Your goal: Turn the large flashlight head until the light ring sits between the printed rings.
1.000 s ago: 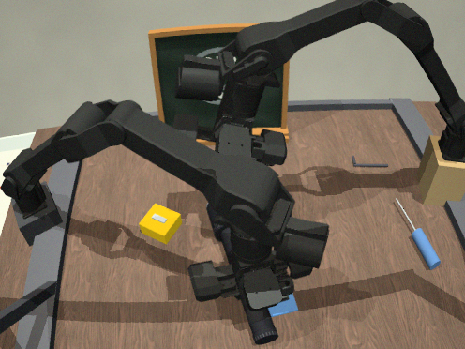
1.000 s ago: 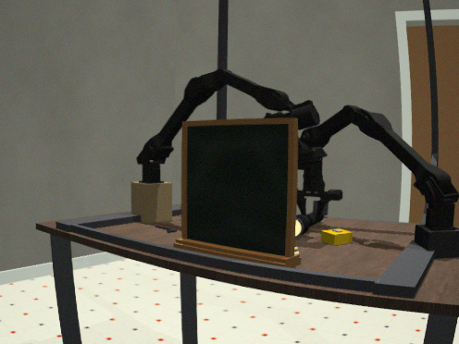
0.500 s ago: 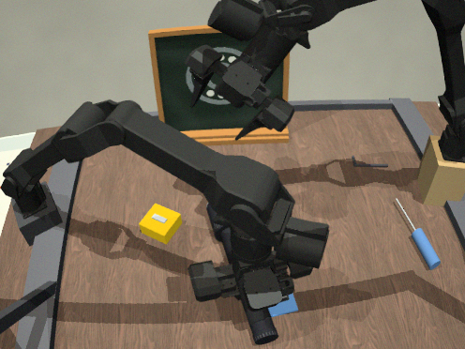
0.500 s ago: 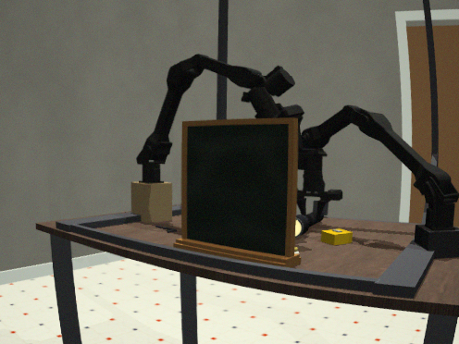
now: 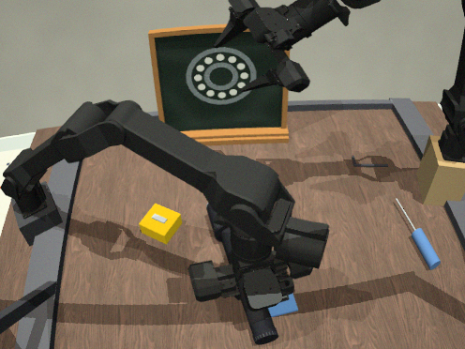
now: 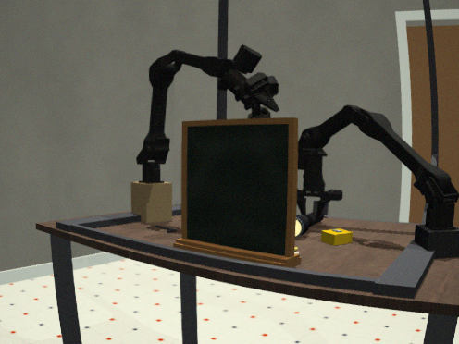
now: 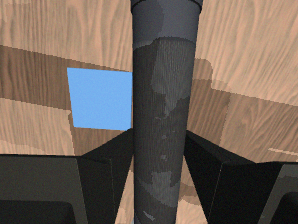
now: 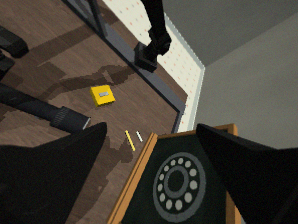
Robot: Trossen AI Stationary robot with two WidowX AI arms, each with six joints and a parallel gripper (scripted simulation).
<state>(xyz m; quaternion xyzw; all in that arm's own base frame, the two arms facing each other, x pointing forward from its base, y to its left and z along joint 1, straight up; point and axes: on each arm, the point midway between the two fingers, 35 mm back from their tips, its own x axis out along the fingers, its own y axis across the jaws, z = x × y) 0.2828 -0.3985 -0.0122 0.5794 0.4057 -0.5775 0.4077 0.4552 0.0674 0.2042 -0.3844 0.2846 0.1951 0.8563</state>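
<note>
Now: the blue card 1 cm behind my left hand, 5 cm to the right of it and 5 cm below it. Round my left hand: yellow block (18 cm ahead, 16 cm to the left, 3 cm below).
</note>
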